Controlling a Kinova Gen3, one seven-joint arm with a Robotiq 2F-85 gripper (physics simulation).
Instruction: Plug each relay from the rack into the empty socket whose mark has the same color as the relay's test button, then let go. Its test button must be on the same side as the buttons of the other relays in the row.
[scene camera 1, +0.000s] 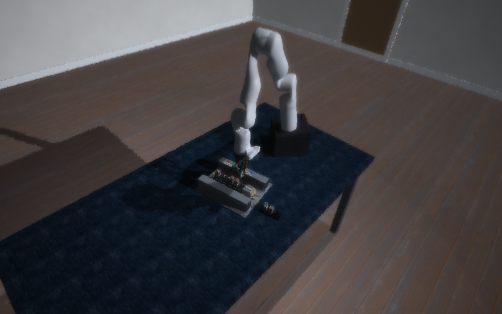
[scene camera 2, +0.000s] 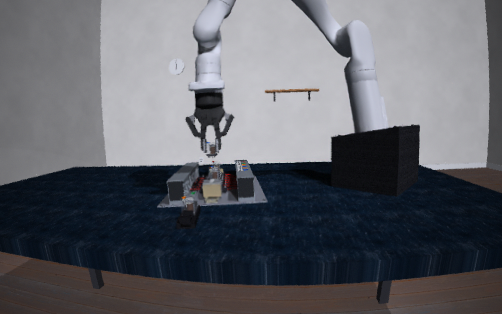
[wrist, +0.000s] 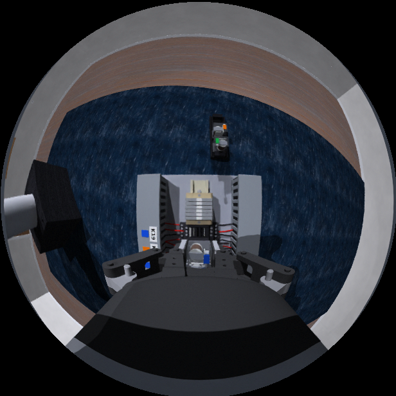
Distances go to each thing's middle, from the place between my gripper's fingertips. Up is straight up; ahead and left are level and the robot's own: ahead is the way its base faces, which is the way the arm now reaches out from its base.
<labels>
I see the grey base plate (scene camera 2: 230, 197) 5 cm to the right of my hand and 11 cm below it.
</labels>
